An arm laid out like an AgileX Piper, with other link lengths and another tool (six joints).
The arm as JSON. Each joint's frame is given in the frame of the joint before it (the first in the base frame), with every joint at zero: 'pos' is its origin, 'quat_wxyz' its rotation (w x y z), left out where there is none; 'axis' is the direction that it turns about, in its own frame. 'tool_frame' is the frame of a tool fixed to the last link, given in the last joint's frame.
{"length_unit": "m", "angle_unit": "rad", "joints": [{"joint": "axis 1", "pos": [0.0, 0.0, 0.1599], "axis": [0.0, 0.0, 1.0]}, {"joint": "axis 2", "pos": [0.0, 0.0, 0.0], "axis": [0.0, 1.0, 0.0]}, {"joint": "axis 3", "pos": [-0.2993, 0.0, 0.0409], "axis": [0.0, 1.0, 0.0]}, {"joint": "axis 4", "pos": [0.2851, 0.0, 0.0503], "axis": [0.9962, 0.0, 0.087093]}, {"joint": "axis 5", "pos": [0.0, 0.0, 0.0], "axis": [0.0, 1.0, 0.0]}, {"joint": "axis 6", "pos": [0.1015, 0.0, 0.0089], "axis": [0.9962, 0.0, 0.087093]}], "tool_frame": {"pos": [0.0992, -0.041, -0.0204], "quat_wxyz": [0.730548, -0.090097, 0.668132, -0.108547]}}
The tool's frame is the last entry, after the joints.
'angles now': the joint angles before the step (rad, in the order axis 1, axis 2, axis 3, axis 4, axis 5, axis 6). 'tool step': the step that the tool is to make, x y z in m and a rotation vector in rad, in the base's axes. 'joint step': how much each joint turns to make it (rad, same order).
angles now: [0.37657, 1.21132, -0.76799, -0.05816, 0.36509, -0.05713]
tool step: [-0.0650, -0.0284, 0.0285, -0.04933, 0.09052, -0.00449]
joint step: [0.00003, -0.22814, 0.00580, 0.00665, 0.32459, -0.02045]
